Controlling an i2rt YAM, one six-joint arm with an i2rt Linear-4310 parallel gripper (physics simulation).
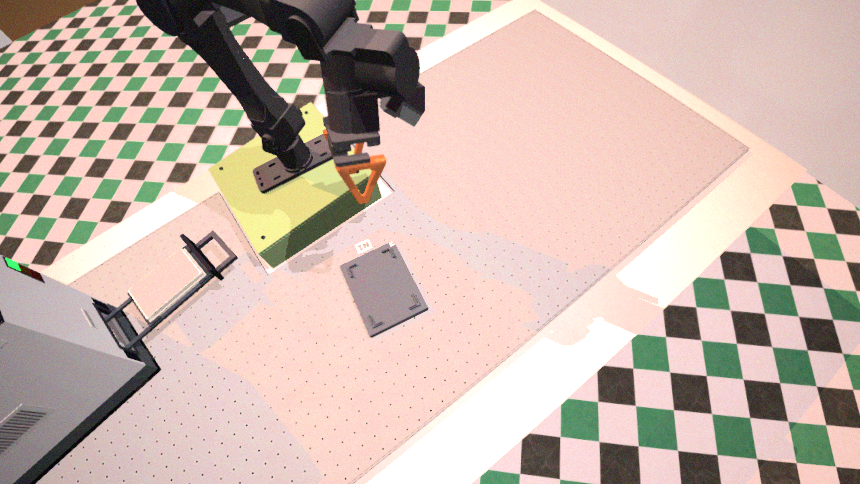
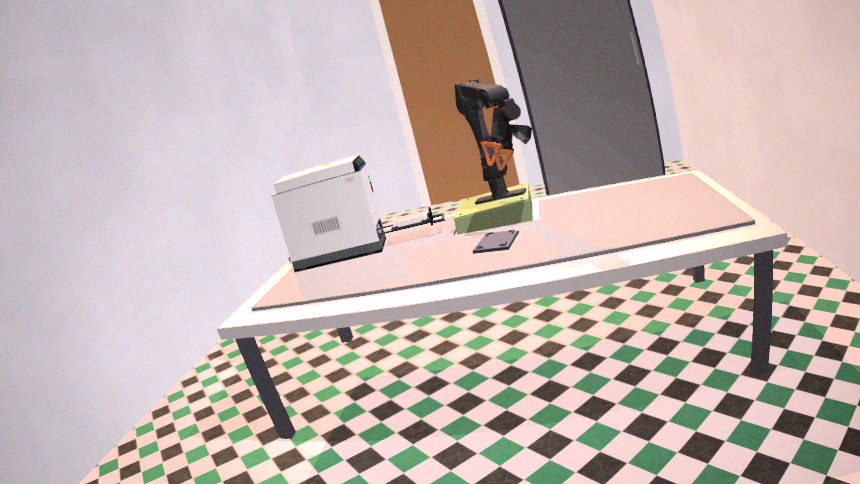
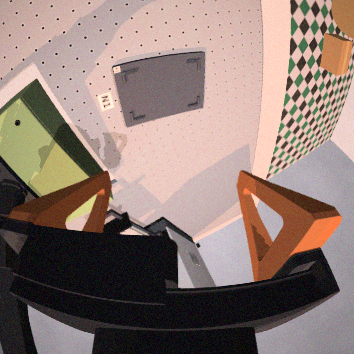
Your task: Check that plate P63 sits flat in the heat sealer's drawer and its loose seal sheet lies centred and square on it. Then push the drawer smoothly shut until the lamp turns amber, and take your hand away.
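Frame: origin at the arm's base, x left, y ahead, z down, level; centimetres.
Seen in the pictures: gripper, fingertip midpoint: [image 1: 357,187] [image 2: 495,168] [image 3: 173,177]; arm's base at its link origin: [image 1: 299,162] [image 2: 501,197] [image 3: 10,187].
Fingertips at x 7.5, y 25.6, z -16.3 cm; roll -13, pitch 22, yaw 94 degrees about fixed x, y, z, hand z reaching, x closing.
Pixels of each thing's top centre, then the offset from my fingertips to it. "spot": a spot on its surface instead.
- handle frame at a spot on its surface: [image 1: 225,245] spot: dx -27.8, dy -14.3, dz +17.4 cm
- dark grey tray with corner brackets, top centre: [image 3: 165,89] [image 1: 381,284] [image 2: 495,237] dx -3.1, dy +6.9, dz +21.5 cm
- label at a spot on its surface: [image 3: 105,101] [image 1: 363,246] spot: dx -3.0, dy -3.7, dz +23.3 cm
The heat sealer [image 1: 66,361] [image 2: 324,213] [image 3: 192,255] stands at the table's left end, its lamp [image 1: 13,264] [image 2: 369,179] lit green. Its drawer [image 1: 201,257] [image 2: 430,216] is pulled out on two rails, with the handle frame [image 1: 225,245] toward the arm's base. A pale, flat rectangle [image 1: 168,284] lies in the drawer and looks roughly square to it. Plate P63 and its seal sheet cannot be told apart clearly, and no label is readable. My gripper [image 1: 352,171] [image 2: 496,167] [image 3: 173,177] is open and empty, above the arm's base and clear of the drawer.
The yellow-green base block [image 1: 246,201] [image 2: 493,215] [image 3: 30,135] stands beside the drawer's handle end. A dark grey tray with corner brackets [image 1: 385,290] [image 2: 496,240] [image 3: 162,87] lies in front of it, beside an "IN" label [image 1: 363,245] [image 3: 105,101].
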